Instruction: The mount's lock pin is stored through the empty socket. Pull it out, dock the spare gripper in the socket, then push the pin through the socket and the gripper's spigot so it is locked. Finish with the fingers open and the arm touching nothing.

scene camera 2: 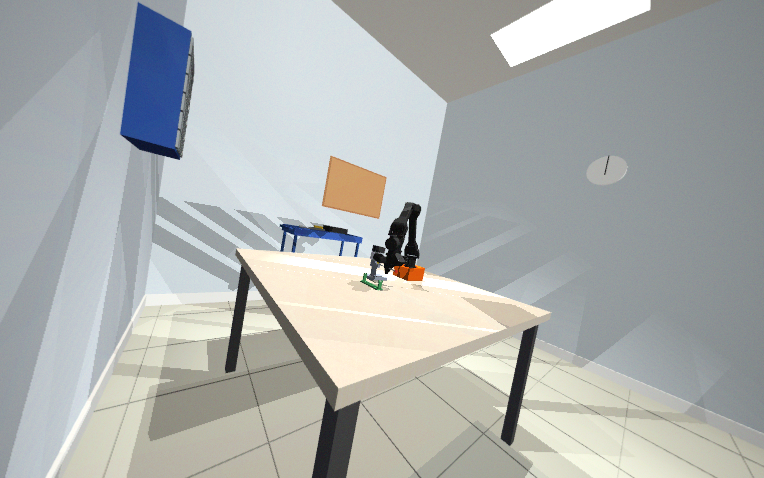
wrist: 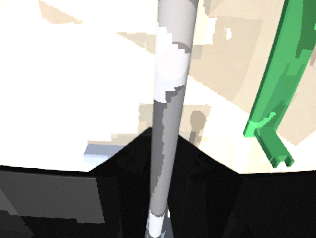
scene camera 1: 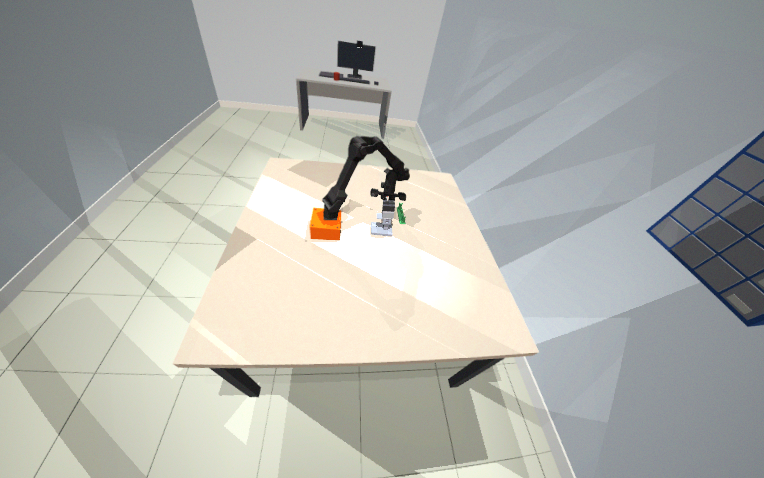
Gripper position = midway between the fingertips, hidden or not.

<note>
My gripper (wrist: 158, 135) carries a lock pin.
</note>
